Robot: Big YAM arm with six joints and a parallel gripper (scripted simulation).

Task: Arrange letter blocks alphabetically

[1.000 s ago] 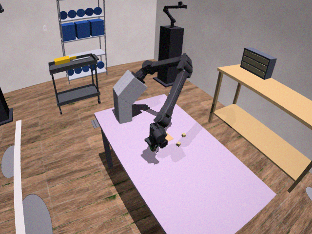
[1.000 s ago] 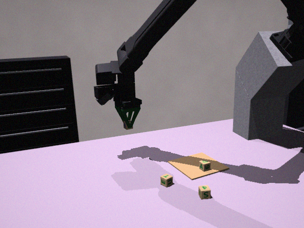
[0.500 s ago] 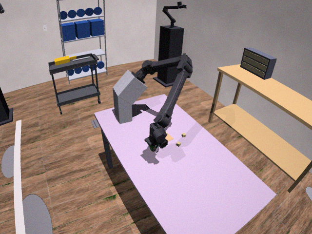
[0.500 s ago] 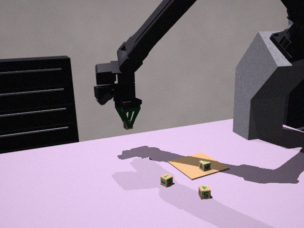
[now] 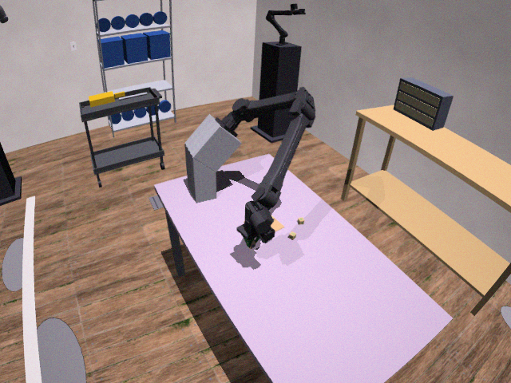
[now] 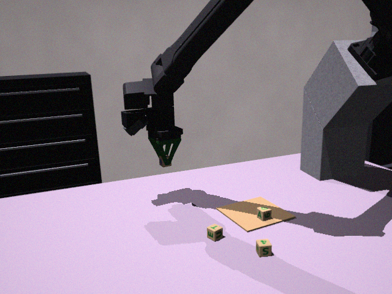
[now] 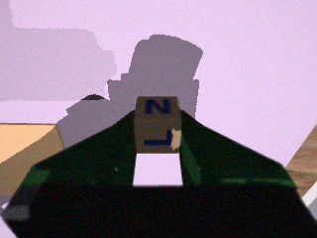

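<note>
The D block is 23 cm to the left of my hand, 16 cm behind it and 10 cm below it. Round my hand: T block 25 cm to the left, 10 cm below, 2 cm behind; L block right at my hand; tan mat 19 cm to the left, 16 cm behind, 11 cm below.
</note>
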